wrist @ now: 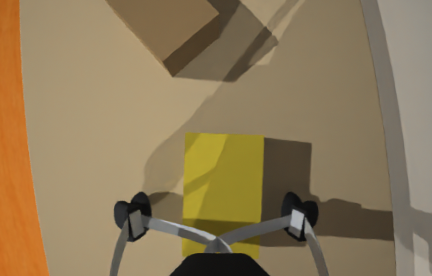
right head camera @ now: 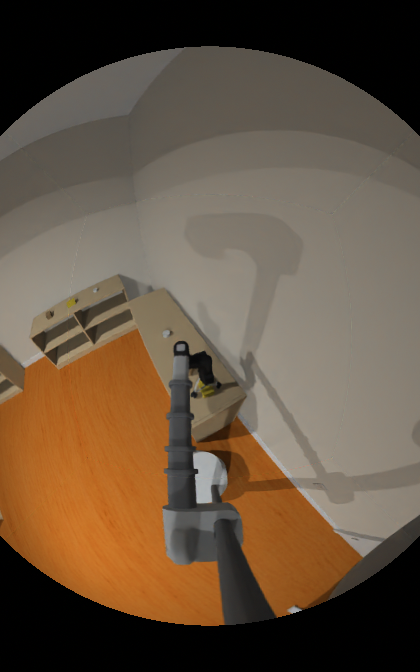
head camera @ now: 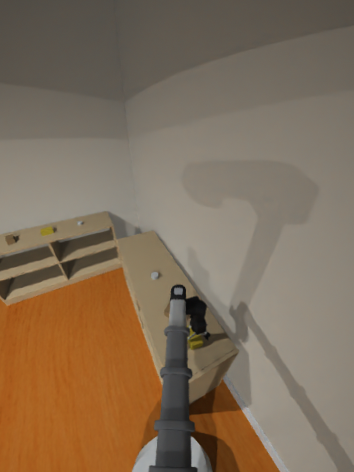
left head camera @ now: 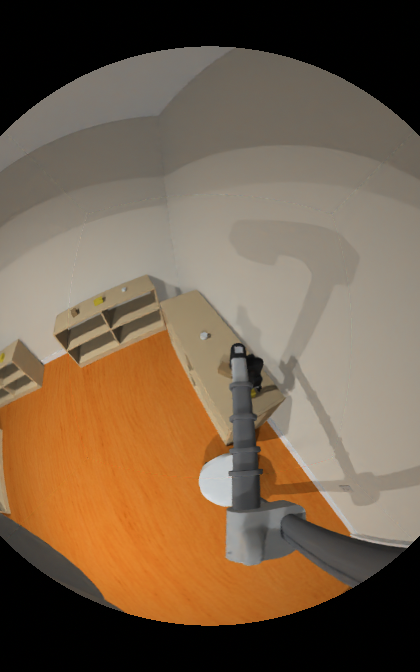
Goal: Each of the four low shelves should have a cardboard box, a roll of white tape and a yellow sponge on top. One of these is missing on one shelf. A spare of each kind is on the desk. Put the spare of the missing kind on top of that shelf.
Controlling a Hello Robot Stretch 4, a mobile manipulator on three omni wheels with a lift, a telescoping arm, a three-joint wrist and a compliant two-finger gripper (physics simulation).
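Frame: origin at the robot's base, x ahead, y left, z up, level; metres.
Seen in the pictures: gripper, fingertip midpoint: (wrist: pixel 216 208) (head camera: pixel 193 342); robot's base at its link origin: (left head camera: pixel 227 478).
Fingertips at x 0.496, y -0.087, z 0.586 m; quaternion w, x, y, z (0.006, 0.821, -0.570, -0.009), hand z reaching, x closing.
Note:
Offsets run from my fingertips to a thing's middle. Level surfaces: height alone.
My gripper (wrist: pixel 216 208) (head camera: pixel 198 334) (right head camera: pixel 206 389) is open low over the near end of the desk @(dz -0.004 m) (head camera: pixel 140 250) (left head camera: pixel 187 310) (right head camera: pixel 155 310) (wrist: pixel 75 125). A yellow sponge @(dx +0.020, dy +0.002, dz +0.019 m) (wrist: pixel 222 175) (head camera: pixel 195 342) (left head camera: pixel 253 393) lies between the fingers, with a gap on both sides. A brown cardboard box @(dx +0.150, dy +0.109, dz +0.021 m) (wrist: pixel 170 25) (left head camera: pixel 225 369) stands beyond it, partly hidden by the arm in the head view. A white tape roll @(dx +0.434, dy +0.255, dz +0.008 m) (head camera: pixel 155 275) (left head camera: pixel 204 335) (right head camera: pixel 166 333) lies farther along the desk. A low shelf @(dz -0.004 m) (head camera: pixel 62 228) (left head camera: pixel 111 296) bears a box @(dx +0.780, dy +1.657, dz +0.021 m) (head camera: pixel 10 239), a sponge @(dx +0.934, dy +1.391, dz +0.019 m) (head camera: pixel 47 231) and a tape roll @(dx +1.116, dy +1.144, dz +0.008 m) (head camera: pixel 80 223).
A second low shelf (left head camera: pixel 17 350) is cut off at the left, with part of a yellow sponge (left head camera: pixel 2 357) on top. The edge of another furniture piece shows below it. The wall (head camera: pixel 280 125) runs along the desk's right side.

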